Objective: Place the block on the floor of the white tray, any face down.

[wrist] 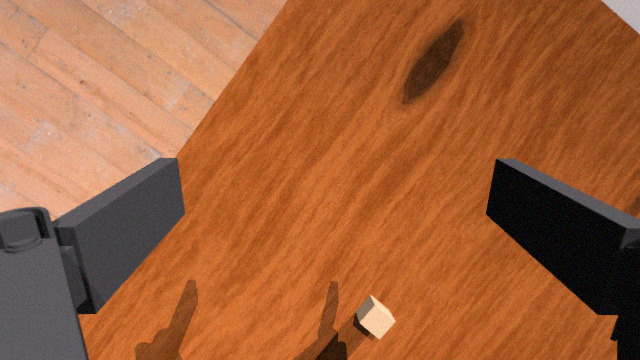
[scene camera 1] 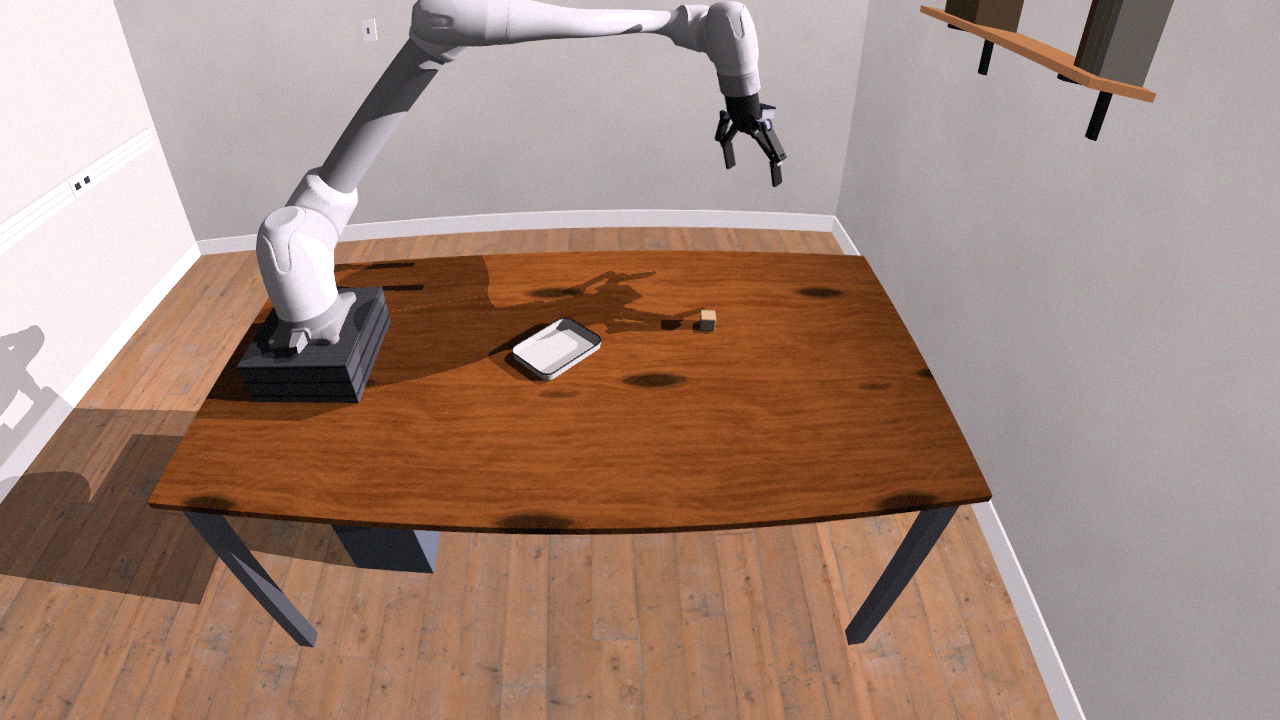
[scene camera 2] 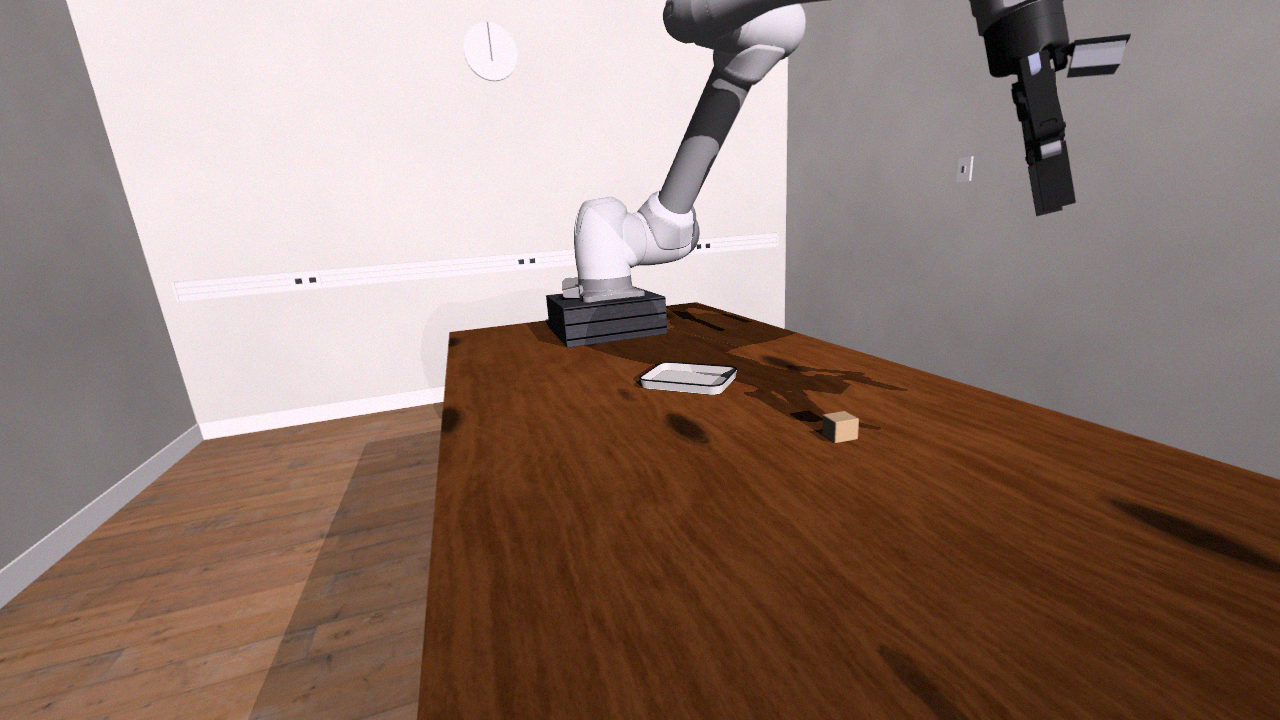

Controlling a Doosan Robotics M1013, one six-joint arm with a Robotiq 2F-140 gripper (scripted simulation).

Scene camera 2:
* my gripper: 1053, 210
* white tray: 673, 374
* tan block: 840, 426
